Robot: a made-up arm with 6 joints.
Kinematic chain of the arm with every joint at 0, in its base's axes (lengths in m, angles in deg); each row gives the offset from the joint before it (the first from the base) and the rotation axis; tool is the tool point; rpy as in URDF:
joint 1: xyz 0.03 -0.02 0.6 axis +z
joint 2: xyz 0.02 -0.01 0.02 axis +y
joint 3: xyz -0.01 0 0.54 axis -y
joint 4: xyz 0 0 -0.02 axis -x
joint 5: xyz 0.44 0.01 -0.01 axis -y
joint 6: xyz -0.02 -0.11 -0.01 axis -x
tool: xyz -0.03 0 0.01 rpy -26.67 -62.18 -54.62
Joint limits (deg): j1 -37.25..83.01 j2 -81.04..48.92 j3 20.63..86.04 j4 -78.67..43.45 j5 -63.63..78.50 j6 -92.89..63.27
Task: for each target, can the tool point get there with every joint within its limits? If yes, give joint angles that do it. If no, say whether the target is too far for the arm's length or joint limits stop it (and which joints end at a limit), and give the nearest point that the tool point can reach.
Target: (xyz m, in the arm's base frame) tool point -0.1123 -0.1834 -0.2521
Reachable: no: joint limits stop it (at a limit: joint 1, joint 2, joint 3, joint 6) | nearest point 0.5879 -0.4817 0.6575 | short by 1.186 m
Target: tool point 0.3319 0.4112 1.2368
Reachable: yes | joints 66.27 12.50 35.66 -16.21 16.13 -22.67
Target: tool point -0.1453 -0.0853 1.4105
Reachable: yes | joints -7.40 -36.99 26.47 29.67 -22.79 48.14
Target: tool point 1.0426 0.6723 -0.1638
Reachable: no: too far | nearest point 0.6402 0.3972 0.6453 | short by 0.945 m
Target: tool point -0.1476 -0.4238 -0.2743
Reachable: no: joint limits stop it (at a limit: joint 2, joint 3, joint 4, joint 6) | nearest point -0.3431 -0.8683 0.7124 | short by 1.100 m
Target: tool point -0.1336 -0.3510 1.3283
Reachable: yes | joints 46.16 -52.23 26.40 25.62 -1.99 -44.47
